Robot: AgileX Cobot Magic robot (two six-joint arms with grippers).
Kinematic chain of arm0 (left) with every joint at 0, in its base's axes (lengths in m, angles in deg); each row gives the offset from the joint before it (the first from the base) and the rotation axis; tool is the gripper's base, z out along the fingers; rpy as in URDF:
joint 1: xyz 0 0 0.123 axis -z
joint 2: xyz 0 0 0 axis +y
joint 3: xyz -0.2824 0 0.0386 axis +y
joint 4: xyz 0.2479 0 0.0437 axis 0.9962 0 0.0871
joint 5: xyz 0 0 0 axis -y
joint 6: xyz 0.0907 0 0.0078 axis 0.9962 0 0.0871
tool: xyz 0 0 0 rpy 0 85 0
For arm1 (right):
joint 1: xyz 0 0 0.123 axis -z
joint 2: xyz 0 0 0 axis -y
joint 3: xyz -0.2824 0 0.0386 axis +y
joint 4: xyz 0.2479 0 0.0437 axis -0.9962 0 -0.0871
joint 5: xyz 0 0 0 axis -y
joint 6: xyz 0.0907 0 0.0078 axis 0.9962 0 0.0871
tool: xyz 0 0 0 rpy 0 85 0
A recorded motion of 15 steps. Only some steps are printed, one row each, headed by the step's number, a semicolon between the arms.
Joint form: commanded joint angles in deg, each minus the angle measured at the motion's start. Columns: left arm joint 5, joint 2, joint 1, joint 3, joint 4, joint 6; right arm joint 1, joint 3, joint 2, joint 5, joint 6, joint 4.
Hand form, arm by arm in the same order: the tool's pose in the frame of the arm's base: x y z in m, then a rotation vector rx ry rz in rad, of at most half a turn. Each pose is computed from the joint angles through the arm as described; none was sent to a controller.
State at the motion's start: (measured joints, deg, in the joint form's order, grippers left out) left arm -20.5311 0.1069 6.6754 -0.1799 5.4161 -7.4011; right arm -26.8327 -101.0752 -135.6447 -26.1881 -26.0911 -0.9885
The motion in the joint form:
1: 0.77 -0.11 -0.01 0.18 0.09 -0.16; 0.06 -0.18 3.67 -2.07 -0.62 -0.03
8: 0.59 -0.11 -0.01 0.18 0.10 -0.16; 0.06 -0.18 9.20 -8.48 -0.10 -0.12
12: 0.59 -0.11 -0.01 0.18 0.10 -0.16; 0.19 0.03 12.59 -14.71 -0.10 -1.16
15: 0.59 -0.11 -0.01 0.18 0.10 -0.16; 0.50 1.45 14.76 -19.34 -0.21 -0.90
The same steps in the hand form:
1: 0.0535 -0.0033 0.1821 0.0455 1.8270 -0.0816; 0.4518 0.2288 0.1444 -1.1162 2.2513 0.0174
8: 0.0534 -0.0032 0.1818 0.0455 1.8301 -0.0811; 0.4406 0.2234 0.1868 -1.1133 2.2699 0.0244
12: 0.0534 -0.0032 0.1818 0.0455 1.8301 -0.0811; 0.4288 0.2176 0.2091 -1.1238 2.3239 0.0452
15: 0.0534 -0.0032 0.1818 0.0455 1.8301 -0.0811; 0.4184 0.2095 0.2161 -1.1540 2.3844 0.0391

